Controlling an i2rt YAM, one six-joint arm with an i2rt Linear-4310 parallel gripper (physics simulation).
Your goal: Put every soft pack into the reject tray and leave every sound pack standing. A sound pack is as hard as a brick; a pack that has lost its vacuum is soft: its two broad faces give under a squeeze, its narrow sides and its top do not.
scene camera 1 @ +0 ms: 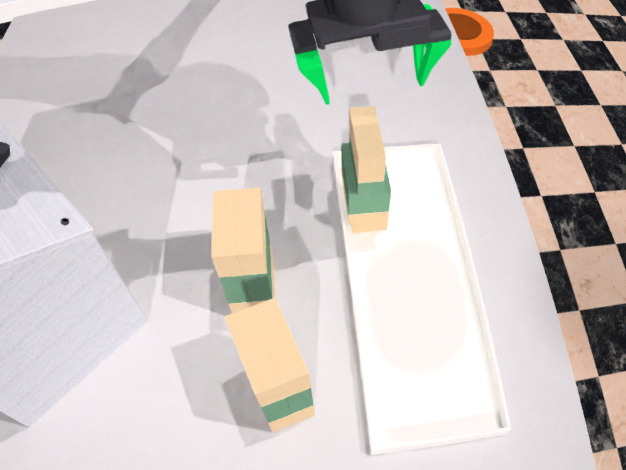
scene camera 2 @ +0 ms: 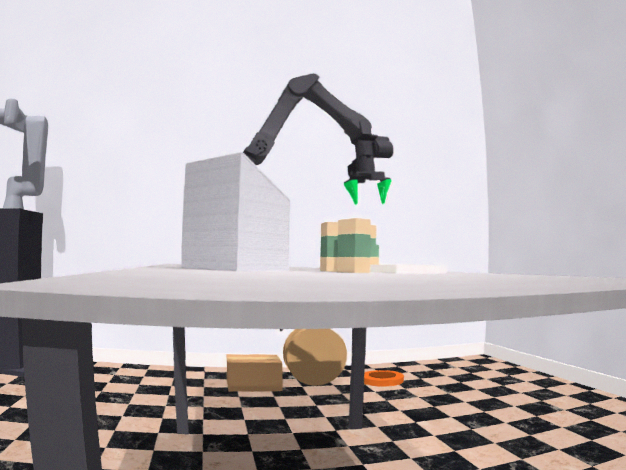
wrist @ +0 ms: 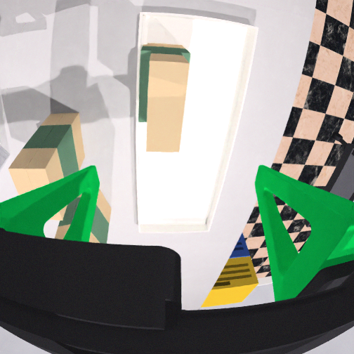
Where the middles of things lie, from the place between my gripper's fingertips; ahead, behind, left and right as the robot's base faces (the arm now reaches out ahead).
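I see the white reject tray (scene camera 1: 430, 377), which is 6 cm ahead of my hand and 10 cm to the right of it. The tray is also 20 cm below my hand.
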